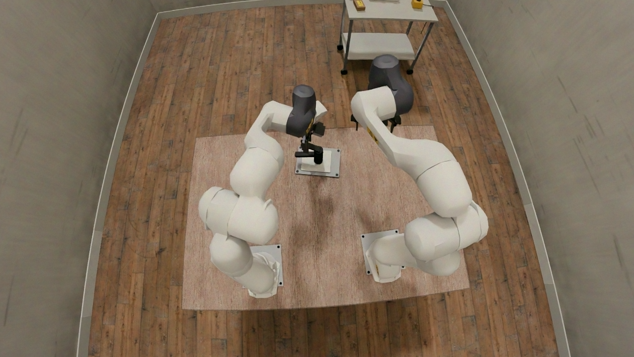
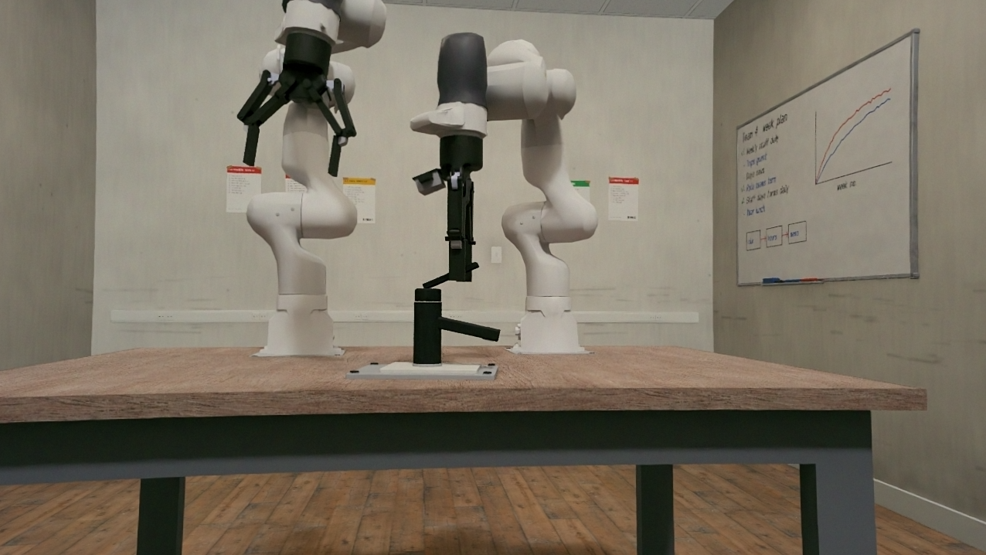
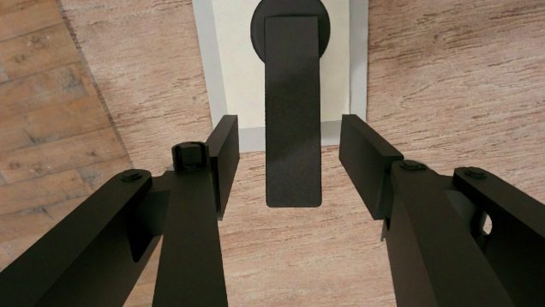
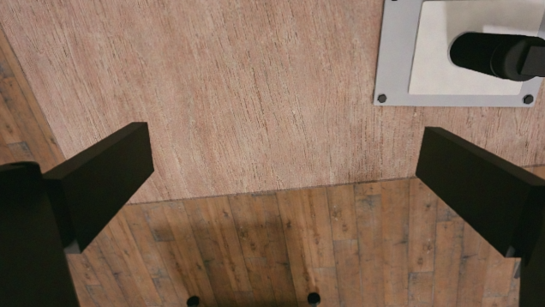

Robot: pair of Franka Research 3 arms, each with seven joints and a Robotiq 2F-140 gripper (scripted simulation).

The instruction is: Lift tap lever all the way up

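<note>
My left gripper is now 1 cm past the flat lever, 2 cm to the left of it and 2 cm above it. Round my left hand: black tap 1 cm behind, 3 cm to the right, 7 cm below; then grey base plate 2 cm behind, 5 cm to the right, 18 cm below.
</note>
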